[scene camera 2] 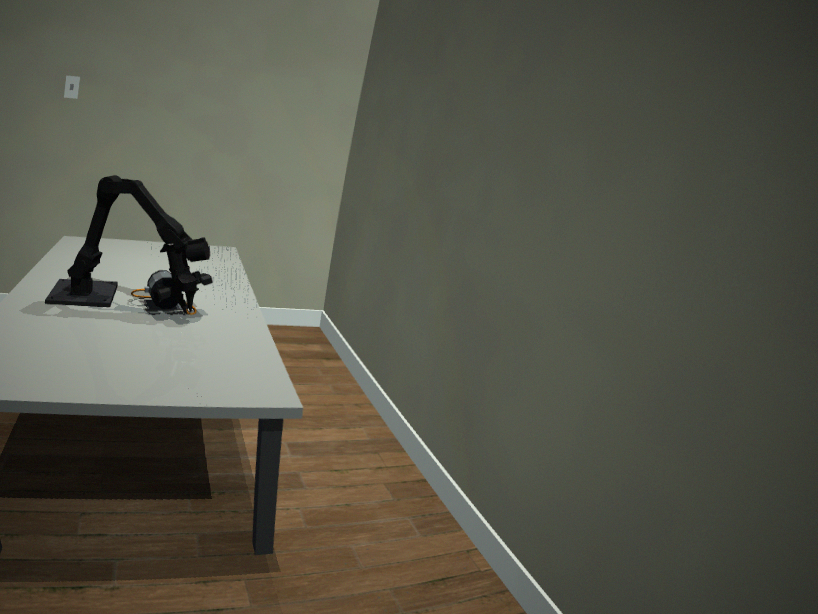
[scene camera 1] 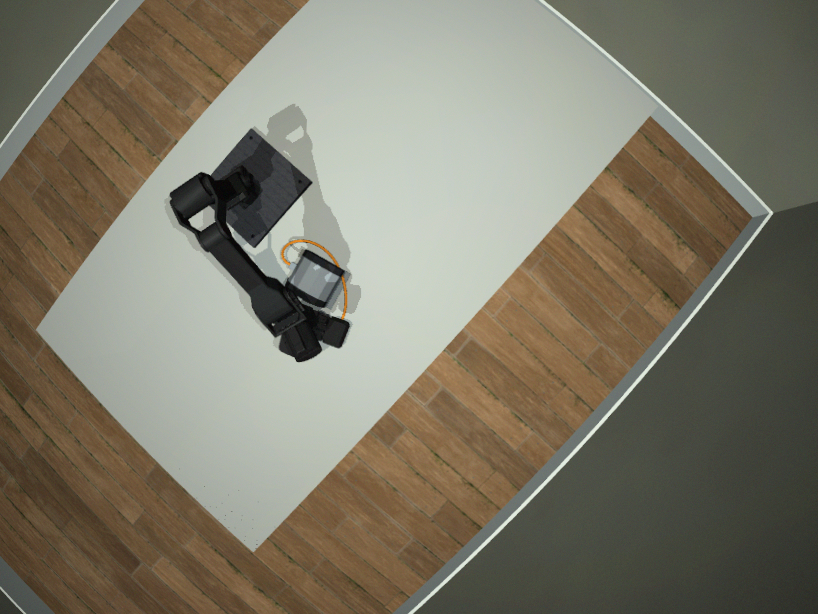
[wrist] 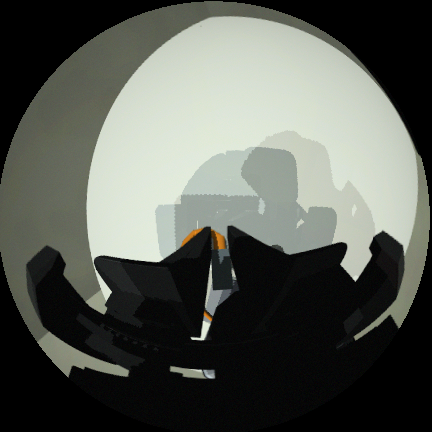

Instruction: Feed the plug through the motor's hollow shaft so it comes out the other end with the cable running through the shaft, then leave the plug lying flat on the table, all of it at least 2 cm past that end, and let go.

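Where they show: gripper, between the fingertips: (scene camera 2: 188, 312) (scene camera 1: 320, 329) (wrist: 218, 231); arm's base, origin of its link: (scene camera 2: 81, 291) (scene camera 1: 245, 191).
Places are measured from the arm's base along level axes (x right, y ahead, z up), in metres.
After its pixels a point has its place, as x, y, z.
The motor (scene camera 1: 315, 277) @[0.013, 0.296, 0.086] (scene camera 2: 160, 280) @[0.073, 0.276, 0.080], a grey cylinder with black end caps, lies on its side on the table. My gripper (scene camera 2: 188, 311) @[0.102, 0.373, -0.008] (wrist: 218, 231) @[0.102, 0.373, -0.008] points down beside the motor, its fingertips low over the table. It is shut on the plug (wrist: 221, 272) @[0.084, 0.358, 0.014], a small dark block between the fingers in the wrist view. The orange cable (scene camera 1: 345, 300) @[0.012, 0.367, -0.010] (wrist: 219, 242) @[0.096, 0.369, -0.003] leaves the plug at the fingertips. In the first scene view it curves around the motor's outer side and loops back near the arm base. The arm hides the motor's near end, and whether any cable lies inside the shaft cannot be told.
The arm's dark base plate (scene camera 1: 280, 161) @[-0.113, 0.013, 0.002] (scene camera 2: 59, 292) @[0.018, -0.070, -0.001] stands on the white table (scene camera 1: 462, 132) @[-0.475, 0.277, -0.016] (scene camera 2: 165, 376) @[0.535, 0.329, -0.016] (wrist: 215, 75) @[0.251, 0.446, -0.016], on the far side of the motor from the gripper. The arm arches over beside the motor. Shadows lie around the gripper and the motor.
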